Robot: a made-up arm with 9 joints. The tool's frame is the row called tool.
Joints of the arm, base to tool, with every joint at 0 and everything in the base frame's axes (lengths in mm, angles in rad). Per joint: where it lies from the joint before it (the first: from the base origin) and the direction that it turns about. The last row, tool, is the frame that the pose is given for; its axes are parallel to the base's.
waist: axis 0 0 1 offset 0 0 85.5
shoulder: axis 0 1 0 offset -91.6 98.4 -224.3
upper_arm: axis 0 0 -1 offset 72.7 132.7 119.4
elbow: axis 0 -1 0 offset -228.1 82 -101.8
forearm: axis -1 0 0 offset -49.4 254 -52.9
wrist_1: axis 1 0 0 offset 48.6 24 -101.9
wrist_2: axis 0 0 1 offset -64.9 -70.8 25.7
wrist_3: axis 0 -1 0 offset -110.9 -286.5 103.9
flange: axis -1 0 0 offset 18 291.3 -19.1
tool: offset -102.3 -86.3 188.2
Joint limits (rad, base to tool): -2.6..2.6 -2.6..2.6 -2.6..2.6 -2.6..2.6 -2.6..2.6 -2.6..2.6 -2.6..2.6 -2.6..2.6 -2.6..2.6
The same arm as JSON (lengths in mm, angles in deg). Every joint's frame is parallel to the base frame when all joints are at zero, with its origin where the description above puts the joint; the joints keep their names.
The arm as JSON. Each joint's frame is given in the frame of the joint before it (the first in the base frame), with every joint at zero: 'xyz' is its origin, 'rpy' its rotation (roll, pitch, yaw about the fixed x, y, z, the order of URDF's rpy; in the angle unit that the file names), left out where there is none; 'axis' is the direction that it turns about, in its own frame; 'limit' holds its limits. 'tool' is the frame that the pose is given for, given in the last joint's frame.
{"units": {"length": "mm", "angle": "deg"}, "joints": [
  {"name": "waist", "type": "revolute", "origin": {"xyz": [0.0, 0.0, 85.5]}, "axis": [0.0, 0.0, 1.0], "limit": {"lower": -148.97, "upper": 148.97}},
  {"name": "shoulder", "type": "revolute", "origin": {"xyz": [-91.6, 98.4, -224.3]}, "axis": [0.0, 1.0, 0.0], "limit": {"lower": -148.97, "upper": 148.97}},
  {"name": "upper_arm", "type": "revolute", "origin": {"xyz": [72.7, 132.7, 119.4]}, "axis": [0.0, 0.0, -1.0], "limit": {"lower": -148.97, "upper": 148.97}},
  {"name": "elbow", "type": "revolute", "origin": {"xyz": [-228.1, 82.0, -101.8]}, "axis": [0.0, -1.0, 0.0], "limit": {"lower": -148.97, "upper": 148.97}},
  {"name": "forearm", "type": "revolute", "origin": {"xyz": [-49.4, 254.0, -52.9]}, "axis": [-1.0, 0.0, 0.0], "limit": {"lower": -148.97, "upper": 148.97}},
  {"name": "wrist_1", "type": "revolute", "origin": {"xyz": [48.6, 24.0, -101.9]}, "axis": [1.0, 0.0, 0.0], "limit": {"lower": -148.97, "upper": 148.97}},
  {"name": "wrist_2", "type": "revolute", "origin": {"xyz": [-64.9, -70.8, 25.7]}, "axis": [0.0, 0.0, 1.0], "limit": {"lower": -148.97, "upper": 148.97}},
  {"name": "wrist_3", "type": "revolute", "origin": {"xyz": [-110.9, -286.5, 103.9]}, "axis": [0.0, -1.0, 0.0], "limit": {"lower": -148.97, "upper": 148.97}},
  {"name": "flange", "type": "revolute", "origin": {"xyz": [18.0, 291.3, -19.1]}, "axis": [-1.0, 0.0, 0.0], "limit": {"lower": -148.97, "upper": 148.97}}
], "tool": {"origin": {"xyz": [-102.3, -86.3, 188.2]}}}

